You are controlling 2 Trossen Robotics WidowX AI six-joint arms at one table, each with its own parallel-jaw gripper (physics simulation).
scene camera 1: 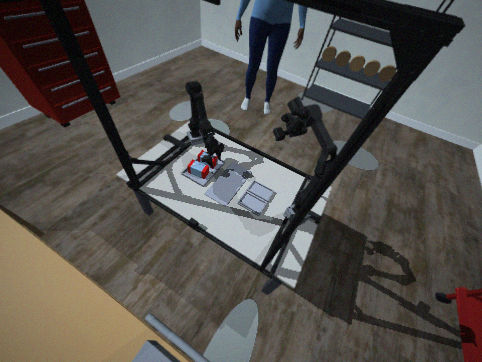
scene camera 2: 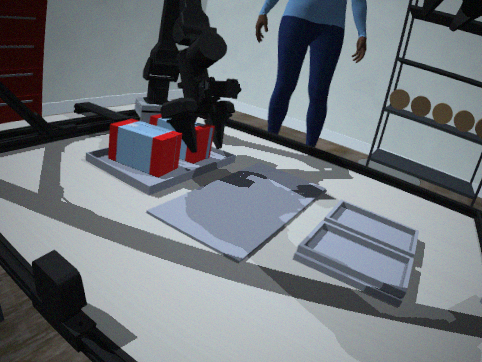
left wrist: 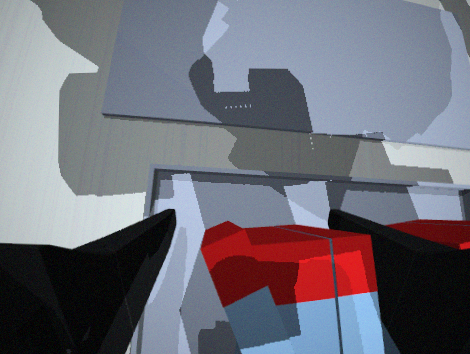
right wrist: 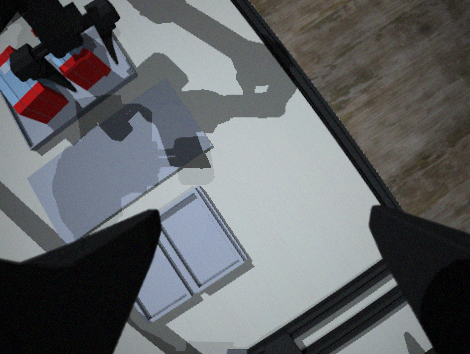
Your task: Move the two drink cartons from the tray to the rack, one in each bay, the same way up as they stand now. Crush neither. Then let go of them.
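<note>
Two cartons, light blue with red ends, lie on the grey tray. The near carton lies flat. The far carton lies flat, partly hidden by my left gripper, which is open with its fingers down on either side of this carton's end. In the left wrist view one finger is close against it, the other stands off. The two-bay rack is empty. My right gripper is open, high above the table.
A flat grey panel lies between tray and rack. Black frame beams edge the table, with tall posts in scene camera 1. A black block stands at the near edge. A person stands behind the table.
</note>
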